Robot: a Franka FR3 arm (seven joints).
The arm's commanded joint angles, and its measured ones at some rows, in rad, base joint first. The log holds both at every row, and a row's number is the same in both.
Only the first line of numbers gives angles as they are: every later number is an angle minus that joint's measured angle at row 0.
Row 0, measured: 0.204 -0.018 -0.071 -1.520 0.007 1.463 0.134
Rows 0 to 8, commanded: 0.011 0.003 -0.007 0.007 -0.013 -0.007 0.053; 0.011 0.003 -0.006 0.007 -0.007 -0.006 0.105; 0.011 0.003 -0.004 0.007 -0.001 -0.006 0.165; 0.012 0.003 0.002 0.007 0.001 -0.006 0.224; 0.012 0.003 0.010 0.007 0.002 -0.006 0.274; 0.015 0.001 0.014 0.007 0.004 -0.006 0.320; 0.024 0.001 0.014 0.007 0.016 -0.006 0.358; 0.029 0.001 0.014 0.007 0.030 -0.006 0.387; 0.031 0.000 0.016 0.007 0.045 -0.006 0.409
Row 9, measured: 0.018 0.000 0.015 0.000 0.008 0.000 0.314
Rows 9 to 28, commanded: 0.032 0.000 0.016 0.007 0.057 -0.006 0.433; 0.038 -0.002 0.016 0.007 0.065 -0.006 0.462; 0.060 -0.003 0.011 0.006 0.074 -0.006 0.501; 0.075 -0.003 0.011 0.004 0.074 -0.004 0.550; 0.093 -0.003 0.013 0.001 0.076 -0.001 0.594; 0.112 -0.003 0.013 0.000 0.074 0.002 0.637; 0.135 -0.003 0.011 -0.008 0.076 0.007 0.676; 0.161 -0.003 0.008 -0.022 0.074 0.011 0.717; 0.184 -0.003 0.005 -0.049 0.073 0.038 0.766; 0.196 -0.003 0.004 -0.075 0.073 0.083 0.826; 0.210 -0.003 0.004 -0.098 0.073 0.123 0.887; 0.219 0.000 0.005 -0.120 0.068 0.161 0.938; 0.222 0.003 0.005 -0.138 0.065 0.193 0.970; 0.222 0.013 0.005 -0.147 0.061 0.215 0.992; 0.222 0.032 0.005 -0.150 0.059 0.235 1.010; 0.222 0.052 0.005 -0.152 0.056 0.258 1.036; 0.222 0.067 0.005 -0.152 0.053 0.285 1.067; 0.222 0.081 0.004 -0.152 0.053 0.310 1.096; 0.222 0.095 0.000 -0.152 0.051 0.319 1.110; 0.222 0.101 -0.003 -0.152 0.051 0.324 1.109
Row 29, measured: 0.218 0.077 0.008 -0.145 0.051 0.282 1.056
